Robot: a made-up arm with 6 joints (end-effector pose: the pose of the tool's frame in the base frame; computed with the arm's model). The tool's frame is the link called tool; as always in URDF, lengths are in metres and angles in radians.
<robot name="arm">
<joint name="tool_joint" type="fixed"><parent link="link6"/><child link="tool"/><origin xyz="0 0 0" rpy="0 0 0"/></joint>
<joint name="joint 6" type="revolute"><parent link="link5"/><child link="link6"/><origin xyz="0.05 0.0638 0" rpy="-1.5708 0 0"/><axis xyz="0 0 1"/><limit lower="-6.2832" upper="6.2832" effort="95" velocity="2"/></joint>
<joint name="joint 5" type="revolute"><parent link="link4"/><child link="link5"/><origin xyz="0 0 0" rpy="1.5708 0 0"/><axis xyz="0 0 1"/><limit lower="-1.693" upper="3.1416" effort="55" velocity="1.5"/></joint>
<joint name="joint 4" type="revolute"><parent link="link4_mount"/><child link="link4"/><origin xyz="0.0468 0.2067 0" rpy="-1.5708 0 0"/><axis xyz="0 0 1"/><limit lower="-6.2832" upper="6.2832" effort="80" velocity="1.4"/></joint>
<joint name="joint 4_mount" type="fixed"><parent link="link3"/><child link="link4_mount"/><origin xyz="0.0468 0.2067 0" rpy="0 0 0"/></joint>
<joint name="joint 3" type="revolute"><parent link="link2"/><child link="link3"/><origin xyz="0.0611 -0.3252 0" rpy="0 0 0"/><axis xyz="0 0 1"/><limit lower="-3.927" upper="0.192" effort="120" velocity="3.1"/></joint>
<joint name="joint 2" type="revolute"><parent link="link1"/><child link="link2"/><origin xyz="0 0 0" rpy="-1.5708 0 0"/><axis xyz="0 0 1"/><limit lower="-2.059" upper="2.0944" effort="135" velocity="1.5"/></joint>
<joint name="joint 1" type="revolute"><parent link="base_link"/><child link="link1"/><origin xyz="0 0 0.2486" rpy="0 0 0"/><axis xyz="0 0 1"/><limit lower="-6.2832" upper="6.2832" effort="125" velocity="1.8"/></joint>
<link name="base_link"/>
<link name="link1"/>
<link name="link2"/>
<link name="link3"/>
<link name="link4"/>
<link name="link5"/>
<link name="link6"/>
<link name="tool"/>
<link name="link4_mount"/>
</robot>
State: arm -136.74 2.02 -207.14 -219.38 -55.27 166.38
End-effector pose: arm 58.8 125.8 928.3 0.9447 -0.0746 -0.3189 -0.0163
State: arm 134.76 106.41 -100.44 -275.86 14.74 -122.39
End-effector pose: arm -216.9 264.1 -397.1 0.0366 -0.0670 -0.9875 0.1382
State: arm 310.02 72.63 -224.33 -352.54 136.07 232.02
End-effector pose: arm 334.0 -381.5 648.1 0.1350 0.7352 0.6630 0.0407
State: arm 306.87 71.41 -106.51 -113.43 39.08 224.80
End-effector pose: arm 412.4 -552.0 -56.0 0.0556 0.0241 -0.8631 0.5014
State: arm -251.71 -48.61 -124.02 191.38 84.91 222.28
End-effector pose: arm 103.3 -275.2 993.9 0.7678 0.4836 0.3994 -0.1306
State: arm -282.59 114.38 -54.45 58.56 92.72 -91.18
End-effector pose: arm -76.3 -83.1 -223.1 0.2386 -0.4874 -0.1586 0.8249
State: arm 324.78 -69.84 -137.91 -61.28 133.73 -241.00
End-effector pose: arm -466.9 243.0 751.3 0.2848 0.3371 0.7819 -0.4403
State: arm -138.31 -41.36 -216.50 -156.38 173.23 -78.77
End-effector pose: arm 393.8 381.4 465.2 0.3116 -0.2641 -0.7665 0.4957
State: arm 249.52 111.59 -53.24 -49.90 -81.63 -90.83
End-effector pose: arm 38.2 -51.7 -242.0 0.2531 0.8996 -0.0093 0.3557
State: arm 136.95 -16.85 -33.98 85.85 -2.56 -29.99
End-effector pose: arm -251.9 307.4 353.1 0.4301 -0.6919 -0.5793 0.0280
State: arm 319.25 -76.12 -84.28 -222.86 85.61 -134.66
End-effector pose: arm -180.6 209.3 873.0 0.1905 -0.1724 0.5582 0.7889
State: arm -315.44 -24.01 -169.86 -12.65 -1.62 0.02
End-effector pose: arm -243.4 -223.8 997.9 0.2722 0.1195 0.0616 -0.9528
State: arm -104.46 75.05 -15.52 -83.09 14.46 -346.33
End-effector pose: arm 41.4 31.6 -57.9 0.4991 -0.8327 0.1978 0.1353
